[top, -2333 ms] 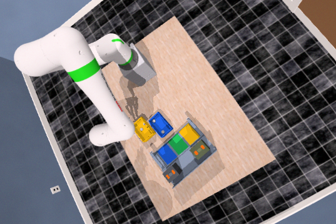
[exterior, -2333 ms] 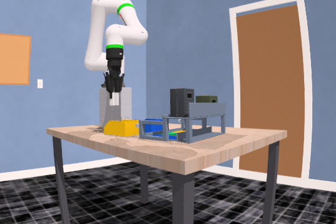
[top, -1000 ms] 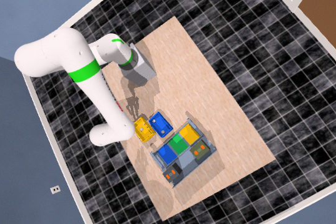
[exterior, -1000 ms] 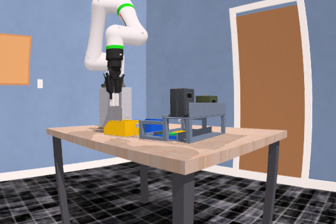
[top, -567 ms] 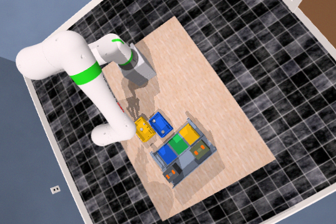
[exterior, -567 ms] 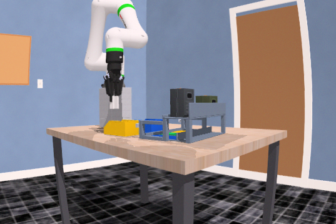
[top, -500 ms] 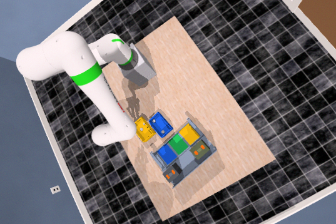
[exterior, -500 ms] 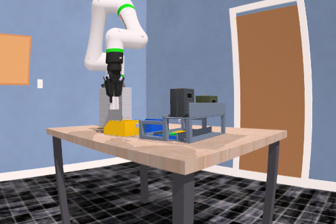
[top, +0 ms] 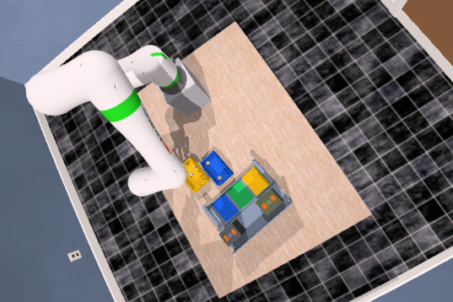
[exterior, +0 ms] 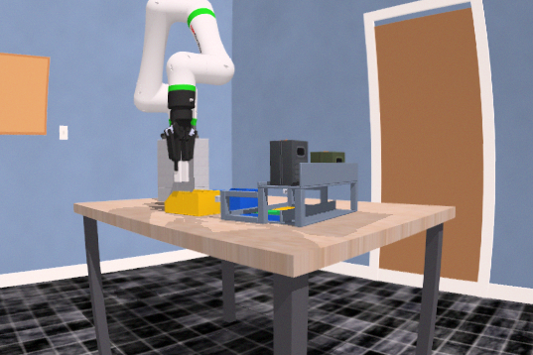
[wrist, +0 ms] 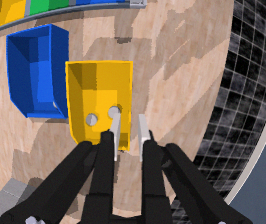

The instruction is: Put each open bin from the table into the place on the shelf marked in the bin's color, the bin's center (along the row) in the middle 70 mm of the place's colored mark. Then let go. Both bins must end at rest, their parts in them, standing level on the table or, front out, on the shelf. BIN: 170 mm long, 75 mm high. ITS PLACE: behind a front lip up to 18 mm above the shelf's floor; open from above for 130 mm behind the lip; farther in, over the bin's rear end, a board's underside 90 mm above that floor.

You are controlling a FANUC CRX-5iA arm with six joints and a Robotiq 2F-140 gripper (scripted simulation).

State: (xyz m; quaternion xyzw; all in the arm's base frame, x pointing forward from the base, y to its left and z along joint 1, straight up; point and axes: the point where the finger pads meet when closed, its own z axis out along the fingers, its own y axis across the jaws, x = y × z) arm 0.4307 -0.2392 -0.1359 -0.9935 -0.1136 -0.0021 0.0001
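The yellow bin is 10 mm behind my hand, 50 mm to the left of it and 100 mm below it. The rest, counted from my hand: dark box: 350 mm ahead, 140 mm to the left, 20 mm above; then blue bin: 20 mm ahead, 180 mm to the left, 100 mm below.
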